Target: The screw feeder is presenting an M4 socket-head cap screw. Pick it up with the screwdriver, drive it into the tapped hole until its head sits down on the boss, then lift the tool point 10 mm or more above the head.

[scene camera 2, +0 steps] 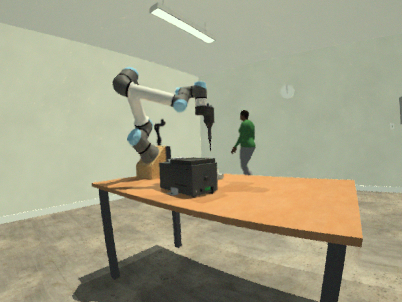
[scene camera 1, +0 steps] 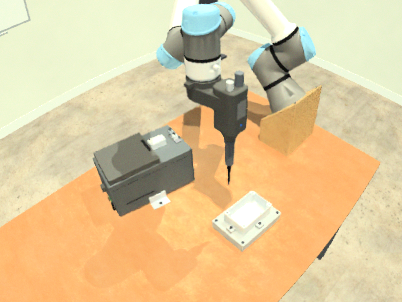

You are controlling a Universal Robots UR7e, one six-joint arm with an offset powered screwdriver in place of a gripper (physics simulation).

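The screwdriver (scene camera 1: 229,183) (scene camera 2: 210,150) points straight down and hangs in the air. In the scene camera 1 view its tip shows between the feeder and the white housing, up and left of the housing. The tip is dark and thin; whether a screw sits on it is too small to tell. The dark screw feeder (scene camera 1: 172,172) (scene camera 2: 187,176) stands on the table, with a small light pick-up part (scene camera 1: 174,135) on its top; no screw can be made out there. The open white housing (scene camera 1: 247,212) sits on a pale base plate (scene camera 1: 243,241). The tapped hole cannot be made out.
The orange table (scene camera 1: 320,200) (scene camera 2: 290,200) bears everything. A wooden, angled board (scene camera 1: 290,125) (scene camera 2: 145,169) stands near the arm's base. A small white bracket (scene camera 1: 160,201) (scene camera 2: 174,191) is at the feeder's foot. A person in green (scene camera 2: 246,135) stands beyond the table.
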